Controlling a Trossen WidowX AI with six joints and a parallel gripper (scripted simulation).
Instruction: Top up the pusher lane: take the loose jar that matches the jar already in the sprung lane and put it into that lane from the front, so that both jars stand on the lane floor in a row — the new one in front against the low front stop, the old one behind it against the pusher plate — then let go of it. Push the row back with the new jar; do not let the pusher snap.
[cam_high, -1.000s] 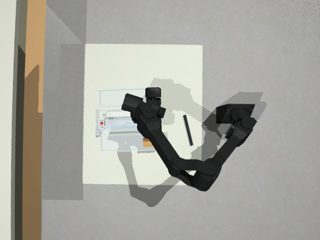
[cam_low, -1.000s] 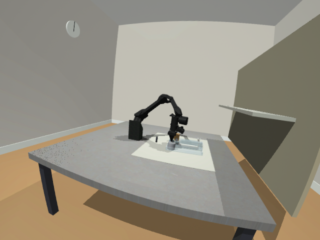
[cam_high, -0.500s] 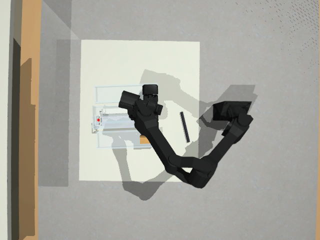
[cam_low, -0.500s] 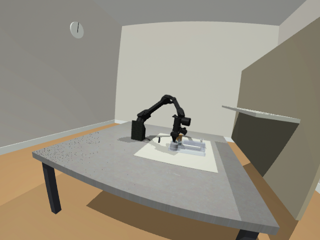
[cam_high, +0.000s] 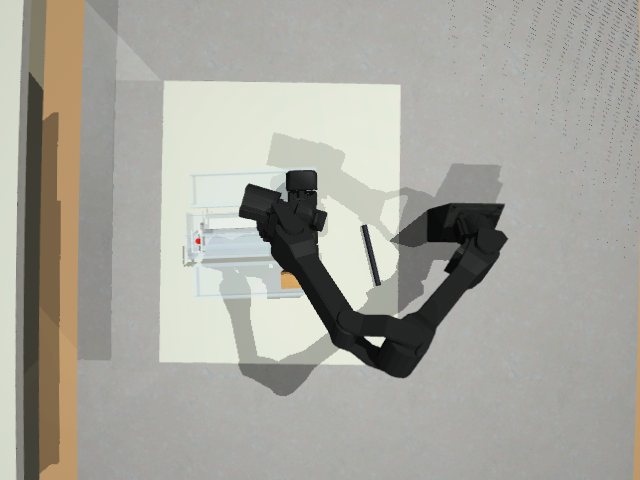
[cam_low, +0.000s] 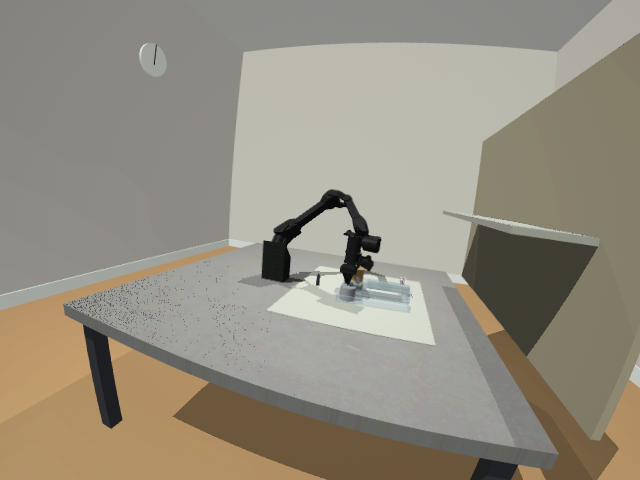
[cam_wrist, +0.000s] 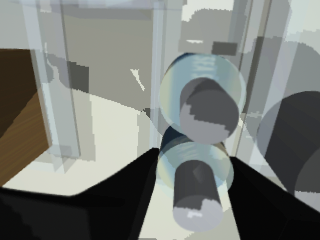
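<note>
My gripper tip is now 60 mm short of the cream mat, 40 mm above it and 10 mm to the right of it. Also, from my gripper tip: brown box (130 mm to the left, 10 mm ahead); then white pusher part (150 mm ahead, 40 mm to the left, 10 mm above); then sprung lane (140 mm ahead, 30 mm to the left, 20 mm below).
</note>
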